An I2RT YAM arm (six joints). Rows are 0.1 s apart.
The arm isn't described. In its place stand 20 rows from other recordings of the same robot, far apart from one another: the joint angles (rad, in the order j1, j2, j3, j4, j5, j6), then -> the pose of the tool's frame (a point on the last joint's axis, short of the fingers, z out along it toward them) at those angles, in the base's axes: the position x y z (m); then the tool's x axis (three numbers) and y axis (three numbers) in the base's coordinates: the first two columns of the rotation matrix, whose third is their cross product.
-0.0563, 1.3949, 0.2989, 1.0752, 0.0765, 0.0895 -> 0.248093, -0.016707, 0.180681, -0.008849, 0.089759, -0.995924, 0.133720, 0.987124, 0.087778
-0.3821, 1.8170, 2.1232, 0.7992, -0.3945, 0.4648 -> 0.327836, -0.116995, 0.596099, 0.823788, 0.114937, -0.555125, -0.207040, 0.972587, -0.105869
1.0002, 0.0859, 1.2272, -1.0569, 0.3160, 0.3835 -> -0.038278, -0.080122, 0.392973, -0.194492, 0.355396, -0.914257, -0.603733, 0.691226, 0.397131
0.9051, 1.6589, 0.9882, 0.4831, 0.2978, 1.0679 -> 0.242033, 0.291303, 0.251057, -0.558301, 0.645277, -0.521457, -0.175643, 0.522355, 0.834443
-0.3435, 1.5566, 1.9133, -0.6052, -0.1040, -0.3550 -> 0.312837, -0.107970, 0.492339, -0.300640, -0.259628, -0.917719, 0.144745, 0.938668, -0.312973
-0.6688, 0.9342, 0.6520, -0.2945, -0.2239, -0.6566 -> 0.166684, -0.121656, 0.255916, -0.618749, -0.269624, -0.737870, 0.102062, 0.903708, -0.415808
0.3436, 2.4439, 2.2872, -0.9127, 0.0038, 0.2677 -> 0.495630, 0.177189, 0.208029, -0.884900, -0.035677, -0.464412, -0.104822, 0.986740, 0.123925
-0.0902, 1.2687, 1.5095, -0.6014, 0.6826, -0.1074 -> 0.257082, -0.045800, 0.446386, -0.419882, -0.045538, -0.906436, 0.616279, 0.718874, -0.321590
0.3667, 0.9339, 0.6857, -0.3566, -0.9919, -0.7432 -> 0.168667, 0.096703, 0.270568, 0.176852, -0.328635, -0.927751, -0.976893, 0.056327, -0.206173
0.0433, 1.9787, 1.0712, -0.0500, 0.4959, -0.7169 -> 0.383841, -0.000324, 0.113614, -0.770645, -0.611835, -0.178225, -0.359243, 0.648096, -0.671503
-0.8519, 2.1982, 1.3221, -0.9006, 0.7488, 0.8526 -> 0.217164, -0.284954, 0.079449, -0.078136, 0.926836, -0.367245, 0.787826, -0.168332, -0.592448
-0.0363, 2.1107, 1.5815, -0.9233, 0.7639, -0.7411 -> 0.408092, -0.039462, 0.169045, -0.804860, -0.458611, 0.376665, -0.590417, 0.554537, -0.586426
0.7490, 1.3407, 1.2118, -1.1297, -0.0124, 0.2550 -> 0.178494, 0.166554, 0.294254, -0.846877, -0.442970, -0.294241, -0.485730, 0.869577, 0.088896
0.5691, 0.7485, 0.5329, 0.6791, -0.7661, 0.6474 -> 0.128107, 0.111251, 0.343914, -0.248880, 0.356727, -0.900447, -0.953609, 0.072331, 0.292229
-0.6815, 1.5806, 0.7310, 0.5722, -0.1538, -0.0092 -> 0.263159, -0.206437, 0.203208, -0.217350, 0.164596, -0.962116, 0.506118, 0.861829, 0.033103
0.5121, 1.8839, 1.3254, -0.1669, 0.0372, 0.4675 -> 0.369272, 0.206056, 0.213025, -0.726012, 0.108512, -0.679066, -0.154845, 0.936318, 0.315170
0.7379, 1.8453, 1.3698, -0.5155, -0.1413, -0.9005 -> 0.290138, 0.270584, 0.217413, 0.182147, -0.882965, -0.432661, -0.934259, -0.018222, -0.356130
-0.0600, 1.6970, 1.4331, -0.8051, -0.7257, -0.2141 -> 0.354581, 0.002369, 0.281193, -0.796989, -0.111343, -0.593642, -0.453480, 0.759515, 0.466361
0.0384, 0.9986, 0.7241, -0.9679, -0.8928, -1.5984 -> 0.159026, 0.033857, 0.235611, 0.301089, -0.615890, -0.728028, -0.937910, -0.053358, -0.342750
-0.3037, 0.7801, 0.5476, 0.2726, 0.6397, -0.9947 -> 0.172131, -0.076216, 0.305233, -0.657669, -0.498940, -0.564385, 0.472841, 0.309817, -0.824885
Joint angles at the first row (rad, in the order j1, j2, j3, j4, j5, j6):
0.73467, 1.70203, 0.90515, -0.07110, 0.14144, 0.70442
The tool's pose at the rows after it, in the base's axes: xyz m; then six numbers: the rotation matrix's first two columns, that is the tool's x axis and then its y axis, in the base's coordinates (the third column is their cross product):
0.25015, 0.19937, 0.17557, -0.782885, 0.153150, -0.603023, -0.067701, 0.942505, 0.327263
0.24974, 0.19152, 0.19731, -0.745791, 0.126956, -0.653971, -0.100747, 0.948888, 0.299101
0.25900, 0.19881, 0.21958, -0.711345, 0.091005, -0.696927, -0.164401, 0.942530, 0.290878
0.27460, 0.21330, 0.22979, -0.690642, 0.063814, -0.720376, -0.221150, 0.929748, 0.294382
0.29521, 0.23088, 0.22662, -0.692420, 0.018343, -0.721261, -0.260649, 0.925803, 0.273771
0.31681, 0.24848, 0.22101, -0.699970, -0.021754, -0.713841, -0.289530, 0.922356, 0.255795
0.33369, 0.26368, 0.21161, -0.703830, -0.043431, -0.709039, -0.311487, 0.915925, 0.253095
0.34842, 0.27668, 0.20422, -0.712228, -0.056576, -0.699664, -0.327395, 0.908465, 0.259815
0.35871, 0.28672, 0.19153, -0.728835, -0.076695, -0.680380, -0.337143, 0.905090, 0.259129
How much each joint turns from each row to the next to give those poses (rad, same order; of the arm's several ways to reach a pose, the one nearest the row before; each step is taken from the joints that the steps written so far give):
-0.04334, -0.11209, -0.05748, -0.01624, 0.02480, -0.02833
-0.01606, -0.06737, 0.01491, -0.03825, 0.02096, -0.06307
-0.00150, 0.00126, 0.07725, -0.01897, -0.01117, -0.06261
0.00175, 0.06036, 0.08837, 0.01259, -0.02792, -0.04177
0.00019, 0.10544, 0.10309, -0.00601, -0.02159, -0.04076
-0.00119, 0.11076, 0.11522, -0.02318, -0.01985, -0.03161
0.00160, 0.09369, 0.08514, 0.00176, -0.01825, -0.01584
0.00027, 0.08062, 0.08437, -0.01210, -0.02263, -0.00608
0.00166, 0.07147, 0.06093, -0.01569, -0.01769, -0.00511

